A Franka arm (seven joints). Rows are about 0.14 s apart.
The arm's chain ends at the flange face. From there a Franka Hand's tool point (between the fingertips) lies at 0.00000 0.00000 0.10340 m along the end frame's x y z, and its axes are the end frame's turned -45 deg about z.
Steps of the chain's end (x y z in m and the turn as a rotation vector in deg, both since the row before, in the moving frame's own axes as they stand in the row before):
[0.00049 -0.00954 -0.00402 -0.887 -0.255 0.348]
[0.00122 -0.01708 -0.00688 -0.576 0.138 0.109]
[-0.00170 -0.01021 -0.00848 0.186 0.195 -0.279]
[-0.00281 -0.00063 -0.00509 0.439 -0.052 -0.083]
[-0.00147 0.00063 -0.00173 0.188 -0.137 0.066]
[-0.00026 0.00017 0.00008 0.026 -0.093 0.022]
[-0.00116 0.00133 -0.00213 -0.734 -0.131 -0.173]
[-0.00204 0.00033 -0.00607 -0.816 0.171 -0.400]
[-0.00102 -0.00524 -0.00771 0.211 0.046 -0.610]
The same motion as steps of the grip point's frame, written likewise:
[0.00563 -0.00560 -0.00403 -0.447 -0.808 0.348]
[0.01238 -0.01030 -0.00689 -0.505 -0.310 0.109]
[0.00650 -0.00841 -0.00848 -0.006 0.269 -0.279]
[-0.00105 -0.00306 -0.00509 0.347 0.274 -0.083]
[-0.00142 -0.00101 -0.00173 0.230 0.036 0.066]
[-0.00039 -0.00022 0.00008 0.084 -0.047 0.022]
[-0.00286 0.00089 -0.00214 -0.426 -0.612 -0.173]
[-0.00249 0.00005 -0.00608 -0.698 -0.456 -0.400]
[0.00331 -0.00464 -0.00771 0.117 0.182 -0.610]

